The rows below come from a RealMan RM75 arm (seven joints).
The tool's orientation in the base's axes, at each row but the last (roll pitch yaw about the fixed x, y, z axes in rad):
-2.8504, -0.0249, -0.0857
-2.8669, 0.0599, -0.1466
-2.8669, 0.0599, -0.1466
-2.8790, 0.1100, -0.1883
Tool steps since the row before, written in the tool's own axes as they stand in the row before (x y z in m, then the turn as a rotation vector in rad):
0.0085, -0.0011, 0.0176, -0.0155, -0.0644, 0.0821
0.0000, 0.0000, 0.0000, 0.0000, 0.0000, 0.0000
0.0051, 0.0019, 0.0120, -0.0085, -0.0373, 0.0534
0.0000, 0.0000, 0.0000, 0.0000, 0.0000, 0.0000
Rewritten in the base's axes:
0.0094, 0.0053, -0.0163, -0.0066, 0.0861, -0.0605
0.0000, 0.0000, 0.0000, 0.0000, 0.0000, 0.0000
0.0045, 0.0008, -0.0123, -0.0035, 0.0514, -0.0407
0.0000, 0.0000, 0.0000, 0.0000, 0.0000, 0.0000

